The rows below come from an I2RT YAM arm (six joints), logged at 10 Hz.
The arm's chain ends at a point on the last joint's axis. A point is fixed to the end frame.
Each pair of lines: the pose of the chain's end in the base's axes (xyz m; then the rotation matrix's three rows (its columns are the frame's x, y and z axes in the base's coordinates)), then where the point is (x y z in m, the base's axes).
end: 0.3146 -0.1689 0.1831; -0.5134 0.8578 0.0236; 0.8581 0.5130 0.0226; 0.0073 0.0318 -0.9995
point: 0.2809 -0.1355 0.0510
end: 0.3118 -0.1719 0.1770; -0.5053 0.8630 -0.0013; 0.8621 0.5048 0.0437; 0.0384 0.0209 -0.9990
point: 0.2751 -0.1354 0.0465
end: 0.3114 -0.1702 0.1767; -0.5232 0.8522 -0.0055; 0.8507 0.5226 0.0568; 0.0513 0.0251 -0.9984
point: 0.2735 -0.1328 0.0468
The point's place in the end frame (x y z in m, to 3 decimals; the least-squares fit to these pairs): 0.045 -0.016 0.132
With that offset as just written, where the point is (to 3 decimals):
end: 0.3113 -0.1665 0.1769; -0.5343 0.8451 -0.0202; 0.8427 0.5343 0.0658; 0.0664 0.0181 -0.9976
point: 0.271 -0.128 0.048
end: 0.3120 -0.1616 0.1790; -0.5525 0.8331 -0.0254; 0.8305 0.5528 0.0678; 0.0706 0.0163 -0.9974
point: 0.270 -0.124 0.050
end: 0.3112 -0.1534 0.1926; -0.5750 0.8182 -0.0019; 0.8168 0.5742 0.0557; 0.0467 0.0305 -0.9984
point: 0.272 -0.118 0.062
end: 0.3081 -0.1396 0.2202; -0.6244 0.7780 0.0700; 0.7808 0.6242 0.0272; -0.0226 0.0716 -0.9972
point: 0.277 -0.111 0.086
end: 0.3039 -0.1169 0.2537; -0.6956 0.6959 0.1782; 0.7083 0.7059 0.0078; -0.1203 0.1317 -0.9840
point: 0.285 -0.095 0.116
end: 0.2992 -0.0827 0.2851; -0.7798 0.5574 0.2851; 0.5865 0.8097 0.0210; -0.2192 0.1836 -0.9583
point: 0.293 -0.066 0.146
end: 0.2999 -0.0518 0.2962; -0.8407 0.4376 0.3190; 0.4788 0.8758 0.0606; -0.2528 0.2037 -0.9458
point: 0.297 -0.036 0.157
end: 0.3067 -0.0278 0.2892; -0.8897 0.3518 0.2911; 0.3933 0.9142 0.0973; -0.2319 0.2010 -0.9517
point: 0.299 -0.012 0.150
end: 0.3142 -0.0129 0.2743; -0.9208 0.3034 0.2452; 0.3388 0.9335 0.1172; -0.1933 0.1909 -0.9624
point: 0.300 0.003 0.136
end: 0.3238 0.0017 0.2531; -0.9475 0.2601 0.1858; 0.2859 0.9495 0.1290; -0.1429 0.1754 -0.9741
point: 0.302 0.016 0.115
